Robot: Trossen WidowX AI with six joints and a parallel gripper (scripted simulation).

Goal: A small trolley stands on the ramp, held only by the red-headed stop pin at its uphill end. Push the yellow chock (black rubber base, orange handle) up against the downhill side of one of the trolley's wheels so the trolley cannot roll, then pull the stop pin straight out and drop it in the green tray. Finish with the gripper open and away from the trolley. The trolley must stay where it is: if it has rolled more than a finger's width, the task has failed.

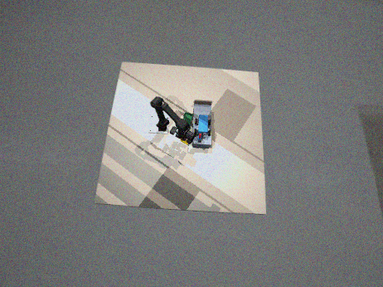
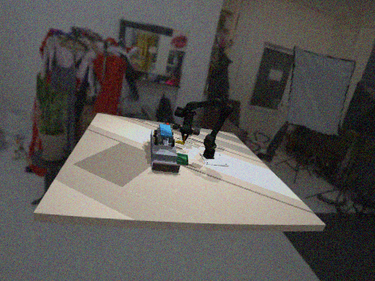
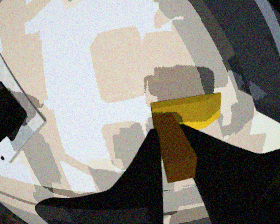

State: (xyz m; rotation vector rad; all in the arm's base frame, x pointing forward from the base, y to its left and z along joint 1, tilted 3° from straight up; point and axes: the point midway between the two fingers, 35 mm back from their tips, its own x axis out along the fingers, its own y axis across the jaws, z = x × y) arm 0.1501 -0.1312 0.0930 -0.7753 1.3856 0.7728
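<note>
Right now my gripper tip is 190 mm to the right of the green tray, 70 mm above it and 60 mm short of it. Round my gripper tip: yellow chock (20 mm ahead, 10 mm to the right, 10 mm below); red-headed stop pin (140 mm ahead, 70 mm above, 20 mm to the right); grey ramp (170 mm ahead, 80 mm to the left, 10 mm below).
</note>
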